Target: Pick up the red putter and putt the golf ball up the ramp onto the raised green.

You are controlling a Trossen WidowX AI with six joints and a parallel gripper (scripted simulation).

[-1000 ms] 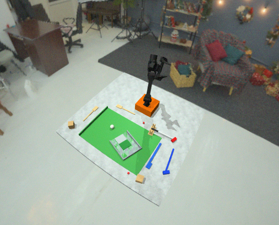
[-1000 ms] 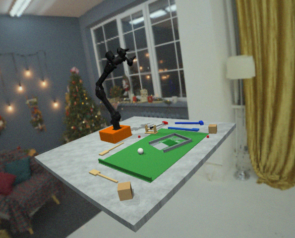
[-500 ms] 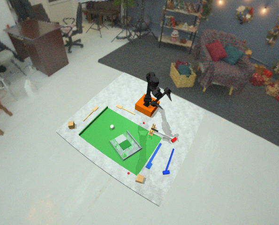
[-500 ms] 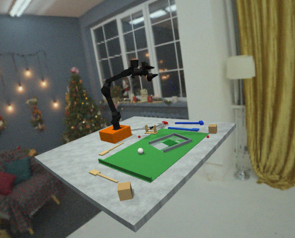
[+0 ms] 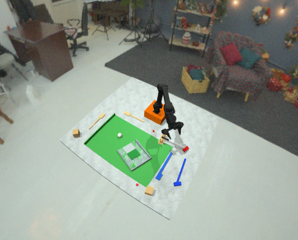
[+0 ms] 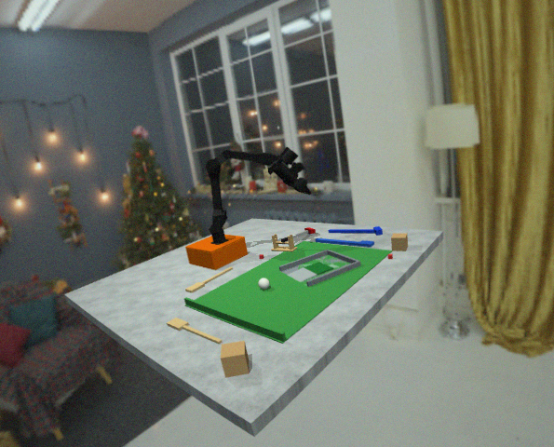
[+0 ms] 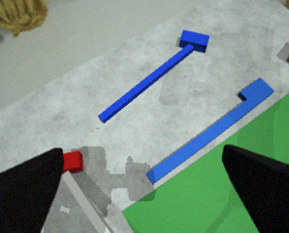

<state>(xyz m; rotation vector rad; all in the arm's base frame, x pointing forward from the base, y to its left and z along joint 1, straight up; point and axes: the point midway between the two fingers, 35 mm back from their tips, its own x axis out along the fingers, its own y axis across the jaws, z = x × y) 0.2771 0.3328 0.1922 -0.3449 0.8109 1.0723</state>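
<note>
The wooden rack is 220 mm below my gripper tip, 140 mm to the right of it and 70 mm behind it. The rest, counted from my gripper tip: white golf ball: 490 mm to the right, 240 mm below, 160 mm ahead; then red putter: 230 mm below, 90 mm behind.
</note>
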